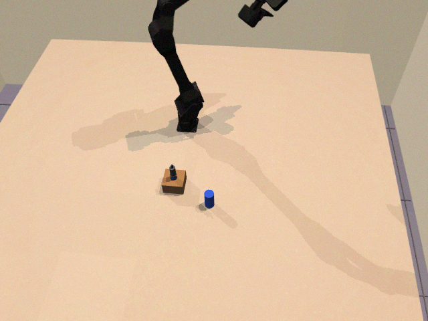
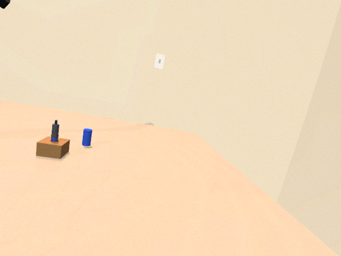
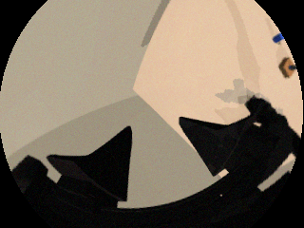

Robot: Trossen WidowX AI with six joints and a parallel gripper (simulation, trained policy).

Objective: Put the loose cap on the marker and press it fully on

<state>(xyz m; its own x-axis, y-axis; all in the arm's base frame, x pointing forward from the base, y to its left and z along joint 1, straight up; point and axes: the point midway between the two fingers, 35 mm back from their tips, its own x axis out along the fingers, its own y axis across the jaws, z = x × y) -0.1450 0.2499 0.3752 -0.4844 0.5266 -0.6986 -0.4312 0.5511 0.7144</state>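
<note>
Now: the blue cap 470 mm ahead of my gripper tip, 160 mm to the right of it and 320 mm below it. Round my gripper tip: brown holder block 410 mm ahead, 270 mm to the right, 330 mm below.
</note>
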